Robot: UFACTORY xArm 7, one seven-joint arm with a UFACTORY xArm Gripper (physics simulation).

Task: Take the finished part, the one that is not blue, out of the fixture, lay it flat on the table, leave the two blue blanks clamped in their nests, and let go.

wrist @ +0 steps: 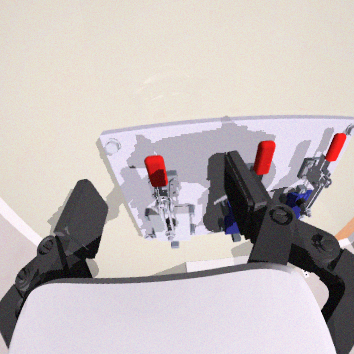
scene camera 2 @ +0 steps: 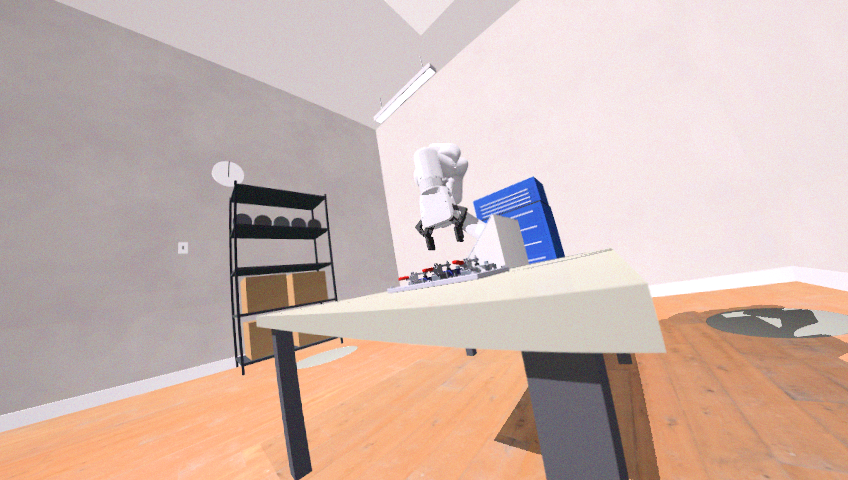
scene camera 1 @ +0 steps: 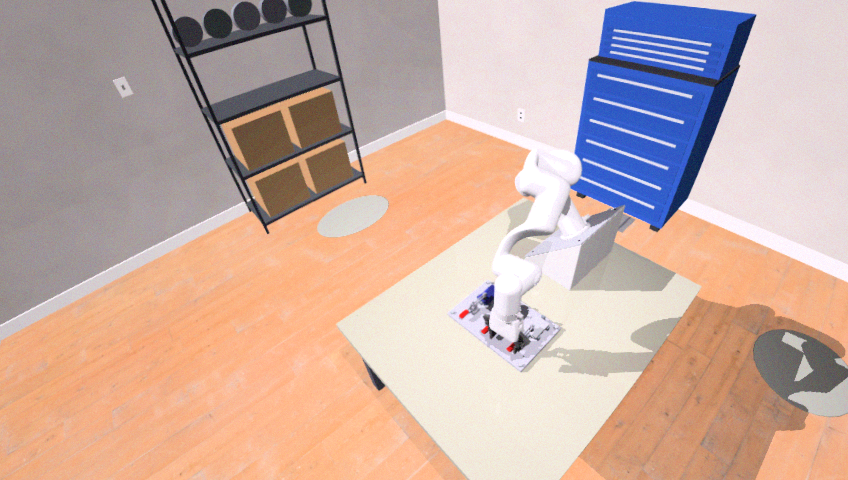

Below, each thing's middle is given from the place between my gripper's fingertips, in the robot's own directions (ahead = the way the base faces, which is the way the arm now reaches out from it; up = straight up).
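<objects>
You'll find the finished part (wrist: 180,213) 70 mm below my hand and 170 mm behind it. As for the fixture plate (scene camera 1: 475,324), that one's 100 mm below my hand, 110 mm behind it and 110 mm to the right.
</objects>
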